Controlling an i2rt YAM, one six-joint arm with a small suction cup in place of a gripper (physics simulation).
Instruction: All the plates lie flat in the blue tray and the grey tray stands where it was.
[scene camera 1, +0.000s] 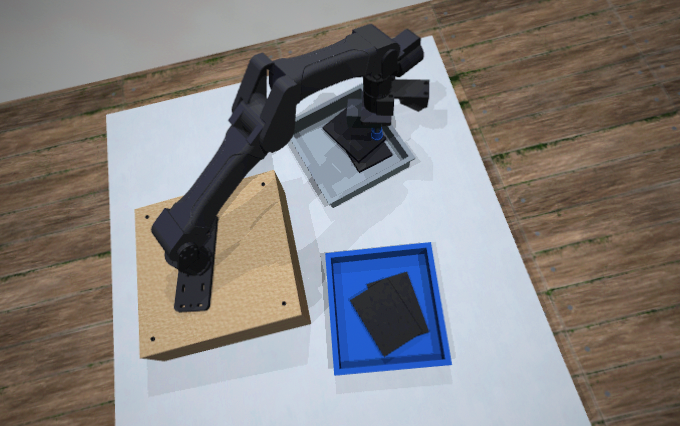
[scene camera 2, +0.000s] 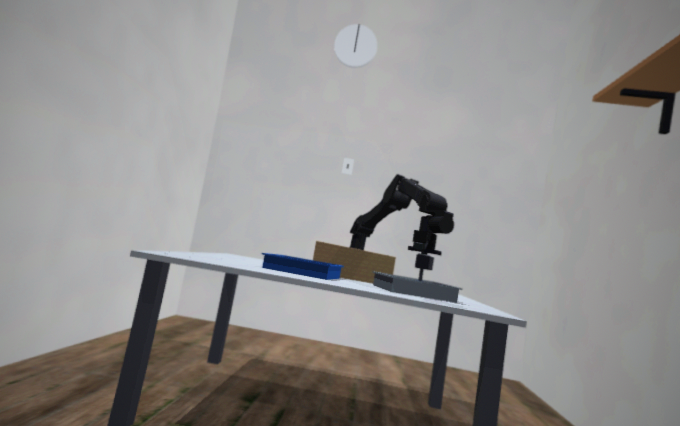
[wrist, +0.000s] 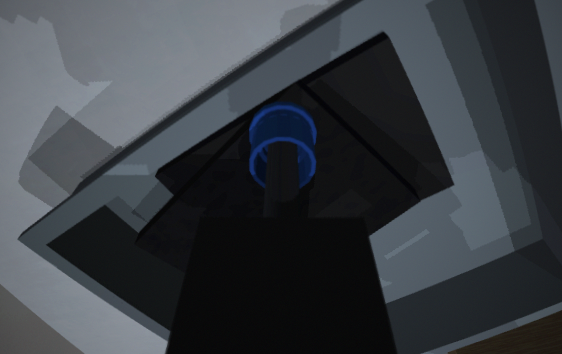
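Seen in the pictures: end effector, tool point: (scene camera 1: 376, 137) (scene camera 2: 418, 291) (wrist: 282, 121); arm's base, origin of the base link: (scene camera 1: 198, 262) (scene camera 2: 356, 252).
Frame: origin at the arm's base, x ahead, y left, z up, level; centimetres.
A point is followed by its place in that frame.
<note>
My suction cup (scene camera 1: 376, 135) (scene camera 2: 420, 275) (wrist: 282, 121) is pressed down on the top black plate (scene camera 1: 340, 128) @(x 29.2, y 34.8, z -8.5 cm) (wrist: 346, 168) @(x 35.8, y 29.4, z -8.5 cm) of a skewed stack in the grey tray (scene camera 1: 329, 198) @(x 26.5, y 15.0, z -5.8 cm) (scene camera 2: 414, 288) @(x 41.8, y 31.1, z -8.5 cm). A lower black plate (scene camera 1: 376, 157) @(x 37.6, y 26.7, z -9.6 cm) (wrist: 385, 102) @(x 38.5, y 27.5, z -9.5 cm) sticks out from under the top one towards the tray's right wall. The stack lies in the tray and is not lifted. The blue tray (scene camera 1: 385, 250) @(x 38.2, y 2.3, z -5.9 cm) (scene camera 2: 300, 265) @(x 47.7, y -6.8, z -7.7 cm) stands at the front of the table. Two black plates (scene camera 1: 386, 314) @(x 37.7, y -10.7, z -8.5 cm) (scene camera 1: 411, 292) @(x 43.2, y -6.1, z -9.5 cm) lie flat in it and overlap.
The arm's wooden base block (scene camera 1: 254, 253) @(x 11.8, y 0.9, z 0.9 cm) (scene camera 2: 355, 261) @(x 18.3, y 4.7, z -3.5 cm) stands at the left on the white table (scene camera 1: 486, 220) @(x 61.3, y 9.7, z -10.8 cm) (scene camera 2: 203, 259) @(x 60.9, y -35.2, z -10.9 cm). The table's right edge runs close to the grey tray. A wooden floor lies beyond the table.
</note>
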